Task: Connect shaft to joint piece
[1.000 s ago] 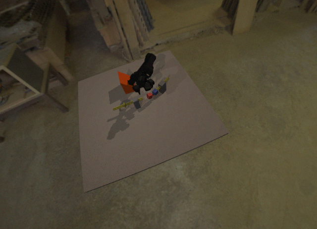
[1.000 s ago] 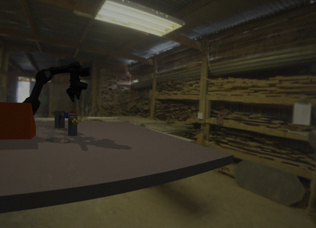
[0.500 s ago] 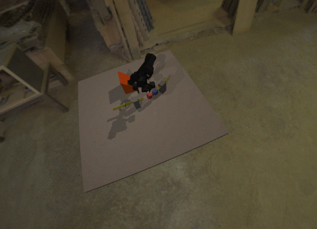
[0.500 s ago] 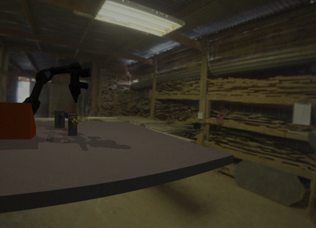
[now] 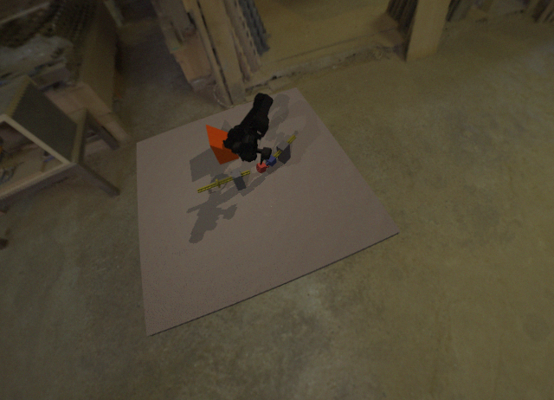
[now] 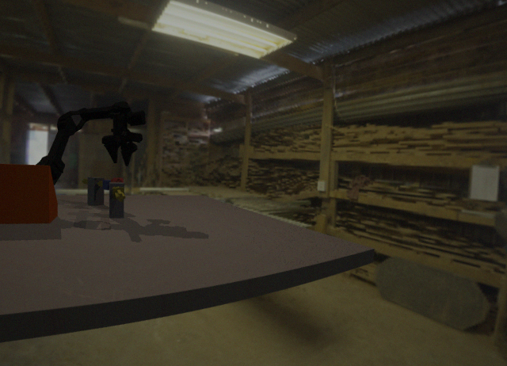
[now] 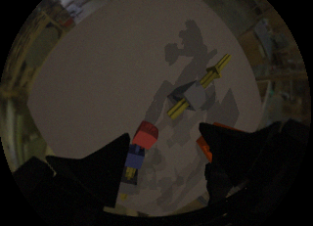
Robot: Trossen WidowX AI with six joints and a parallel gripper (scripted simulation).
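My gripper tip is 1 cm past the red square joint piece, 5 cm to the right of it and 8 cm above it.
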